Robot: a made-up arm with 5 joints.
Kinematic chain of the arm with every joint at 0, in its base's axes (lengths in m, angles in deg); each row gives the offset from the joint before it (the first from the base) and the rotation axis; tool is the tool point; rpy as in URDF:
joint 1: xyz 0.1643 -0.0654 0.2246 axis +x
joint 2: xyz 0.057 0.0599 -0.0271 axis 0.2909 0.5 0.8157
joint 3: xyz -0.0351 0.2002 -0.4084 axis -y
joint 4: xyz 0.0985 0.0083 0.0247 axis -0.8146 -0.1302 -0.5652
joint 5: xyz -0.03 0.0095 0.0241 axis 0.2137 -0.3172 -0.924
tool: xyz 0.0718 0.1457 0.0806 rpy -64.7 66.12 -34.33
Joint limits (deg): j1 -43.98..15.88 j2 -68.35..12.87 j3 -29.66..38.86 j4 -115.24..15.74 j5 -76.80..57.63
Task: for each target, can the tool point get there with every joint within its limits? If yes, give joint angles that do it. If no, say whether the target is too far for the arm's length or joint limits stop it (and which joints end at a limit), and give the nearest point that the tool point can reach.
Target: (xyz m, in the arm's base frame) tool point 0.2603 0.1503 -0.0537
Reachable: yes | joints -13.78 -13.58 18.38 -64.06 -8.11
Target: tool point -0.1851 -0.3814 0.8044
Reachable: no: joint limits stop it (at a limit: joint 1, joint 2, joint 3, joint 4) | nearest point 0.3940 -0.3160 0.1582 | short by 0.870 m
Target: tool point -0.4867 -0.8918 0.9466
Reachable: no: too far | nearest point 0.3561 -0.3625 0.1089 | short by 1.301 m
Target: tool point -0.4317 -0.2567 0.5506
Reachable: no: joint limits stop it (at a limit: joint 1, joint 2, joint 3) | nearest point 0.0376 -0.1431 -0.0694 | short by 0.786 m
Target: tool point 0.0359 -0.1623 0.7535
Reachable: no: joint limits stop it (at a limit: joint 1, joint 2, joint 4) | nearest point 0.4349 -0.2518 0.1875 | short by 0.698 m
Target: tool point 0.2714 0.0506 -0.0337
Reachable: yes | joints -21.15 -15.76 28.28 -92.68 8.86
